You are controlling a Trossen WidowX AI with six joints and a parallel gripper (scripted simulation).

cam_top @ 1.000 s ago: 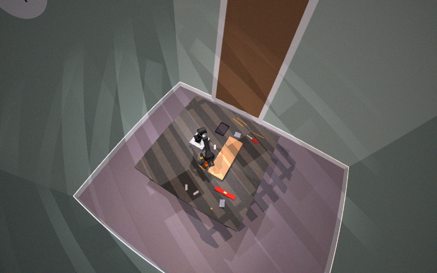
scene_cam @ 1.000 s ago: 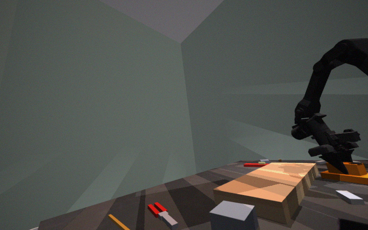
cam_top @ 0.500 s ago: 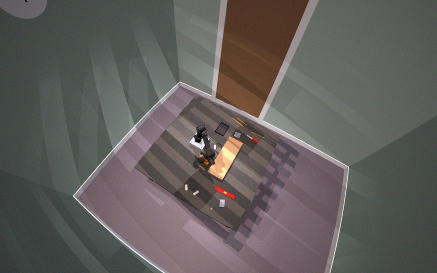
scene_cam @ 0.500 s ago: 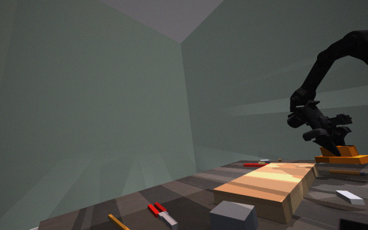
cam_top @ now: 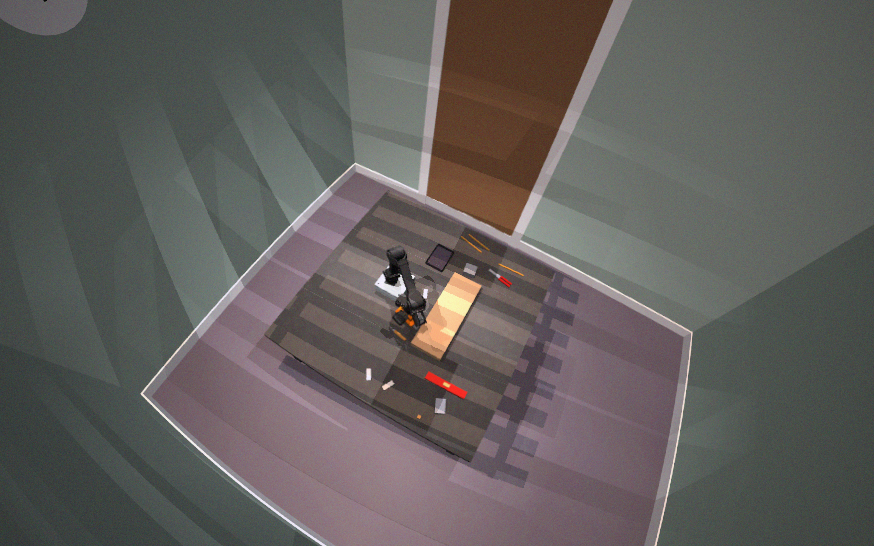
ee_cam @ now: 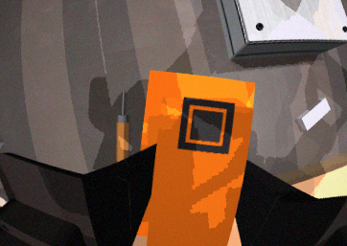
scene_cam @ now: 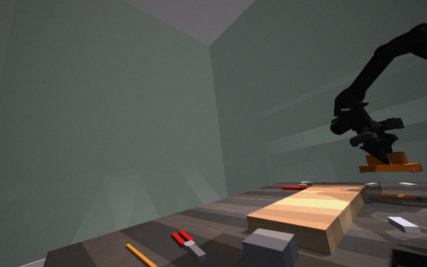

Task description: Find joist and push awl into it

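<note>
Right now the orange stud finder is 20 mm above my gripper tip and 10 mm behind it. Also, from my gripper tip: red level 320 mm ahead, 270 mm to the right, 110 mm below; then square indicator 30 mm above, 20 mm behind, 10 mm to the left; then yellow-handled awl 120 mm below, 80 mm to the right, 30 mm behind.
</note>
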